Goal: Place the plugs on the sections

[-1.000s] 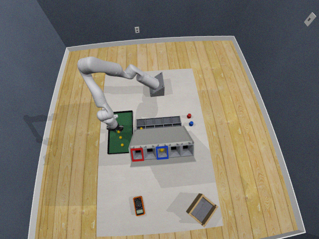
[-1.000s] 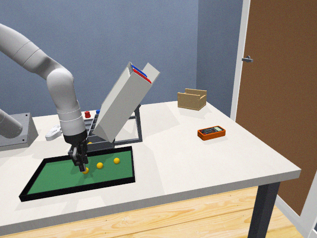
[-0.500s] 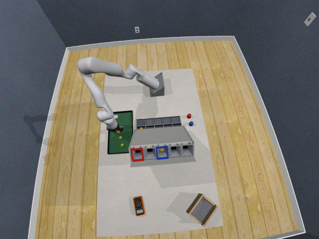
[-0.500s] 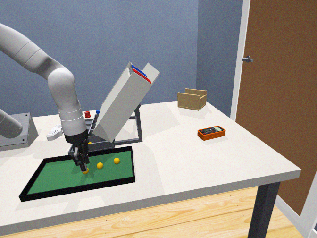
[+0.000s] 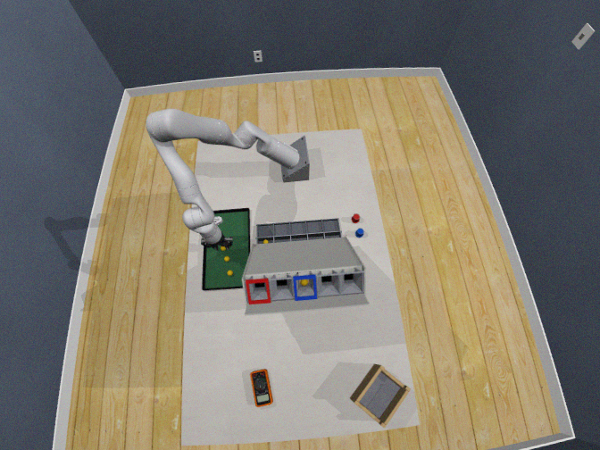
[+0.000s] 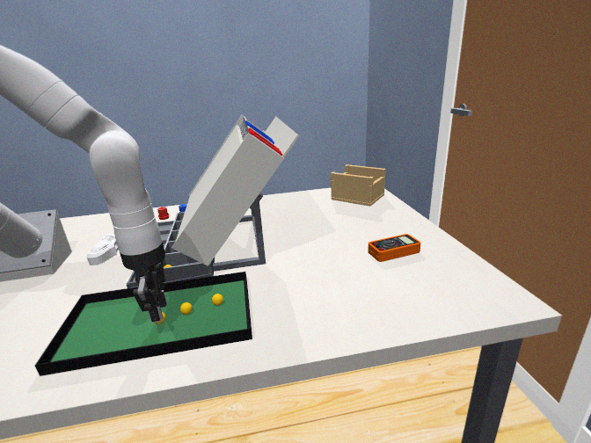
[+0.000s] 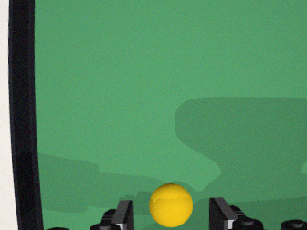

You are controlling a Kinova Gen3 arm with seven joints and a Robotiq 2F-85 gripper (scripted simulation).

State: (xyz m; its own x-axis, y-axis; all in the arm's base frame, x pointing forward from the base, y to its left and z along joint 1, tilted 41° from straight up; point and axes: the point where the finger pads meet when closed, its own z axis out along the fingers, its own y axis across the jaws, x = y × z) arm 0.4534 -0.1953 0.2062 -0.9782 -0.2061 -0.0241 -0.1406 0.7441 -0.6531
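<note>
My gripper is now 40 mm above the green tray, 10 mm to the right of it and 10 mm past it. Round my hand: orange multimeter (550 mm ahead, 240 mm to the left, 30 mm below); grey cover (360 mm to the left, 160 mm above, 60 mm ahead); wooden box (680 mm to the left, 550 mm ahead).
</note>
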